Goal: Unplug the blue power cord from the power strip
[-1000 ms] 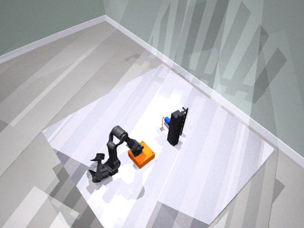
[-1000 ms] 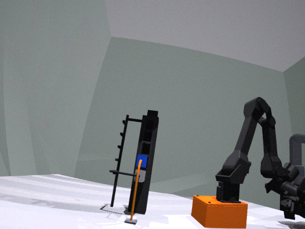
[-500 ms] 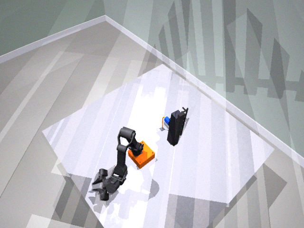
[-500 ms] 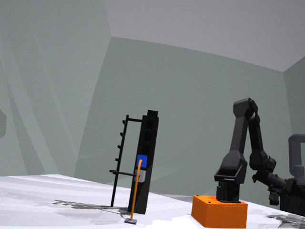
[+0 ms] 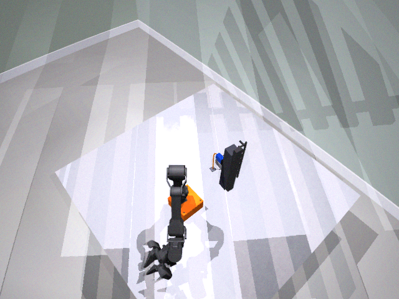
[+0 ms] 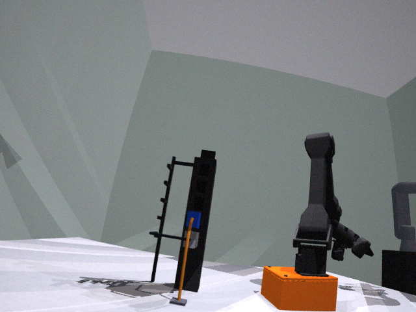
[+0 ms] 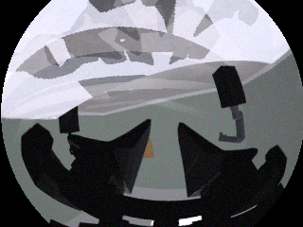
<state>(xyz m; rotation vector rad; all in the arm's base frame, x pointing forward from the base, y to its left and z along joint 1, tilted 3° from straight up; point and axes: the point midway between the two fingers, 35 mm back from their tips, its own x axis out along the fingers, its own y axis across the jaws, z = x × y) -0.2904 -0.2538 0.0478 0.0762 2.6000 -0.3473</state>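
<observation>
Now: the plug 610 mm ahead of my gripper tip, 290 mm to the left of it and 50 mm above it.
</observation>
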